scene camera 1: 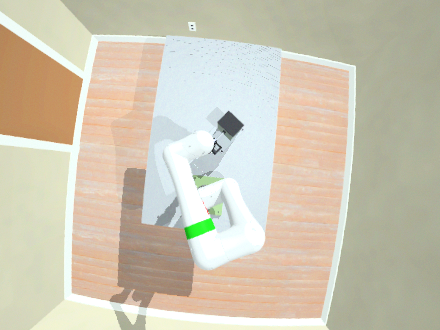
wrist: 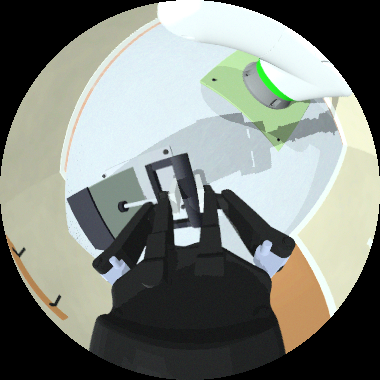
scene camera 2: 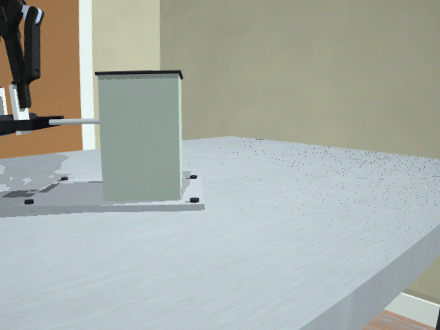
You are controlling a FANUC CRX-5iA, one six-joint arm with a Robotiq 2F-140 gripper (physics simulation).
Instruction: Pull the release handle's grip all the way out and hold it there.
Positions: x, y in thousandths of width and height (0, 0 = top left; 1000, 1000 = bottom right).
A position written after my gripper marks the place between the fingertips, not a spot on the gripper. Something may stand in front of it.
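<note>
Wrist view: my gripper (wrist: 493, 483), release handle (wrist: 270, 551), base plate (wrist: 364, 428). Scene camera 2: release handle (scene camera 2: 319, 368), base plate (scene camera 2: 153, 589).
</note>
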